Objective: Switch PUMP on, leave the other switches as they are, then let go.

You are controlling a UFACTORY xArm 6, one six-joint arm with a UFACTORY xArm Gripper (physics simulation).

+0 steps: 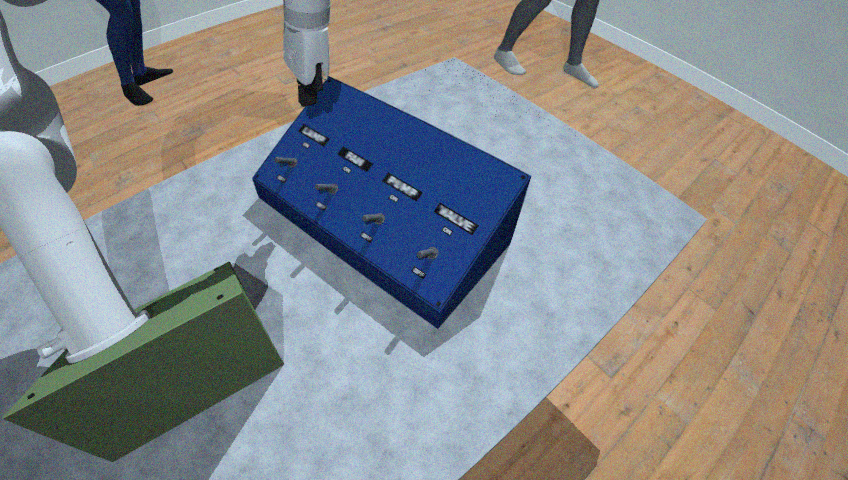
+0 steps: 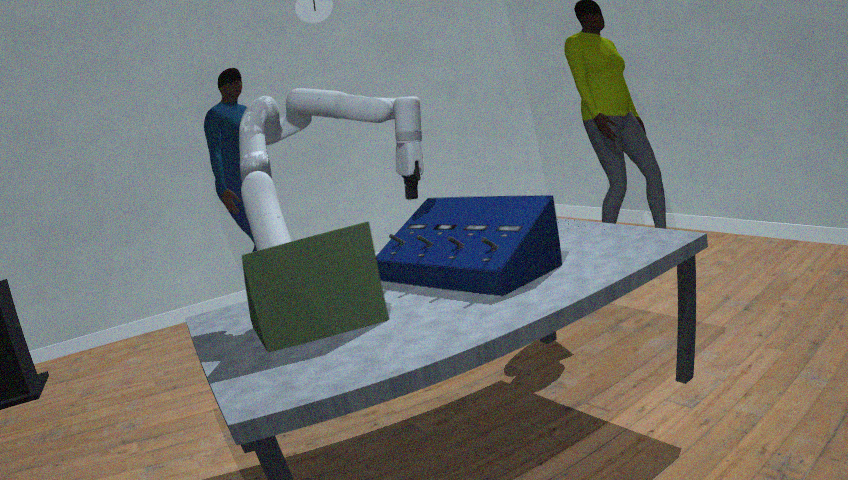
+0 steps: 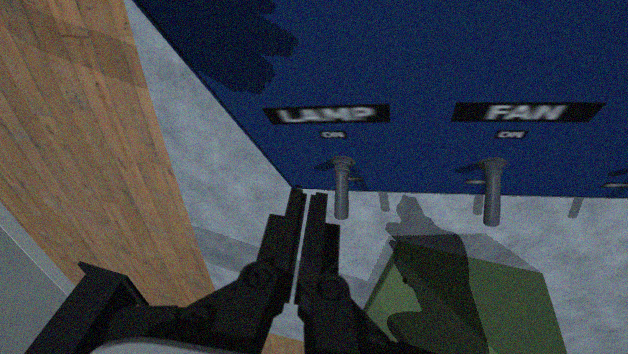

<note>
In view: my gripper (image 1: 307,103) and a fan lever (image 3: 491,218).
My gripper is seen too in image 2 (image 2: 411,198) and in image 3 (image 3: 305,213).
</note>
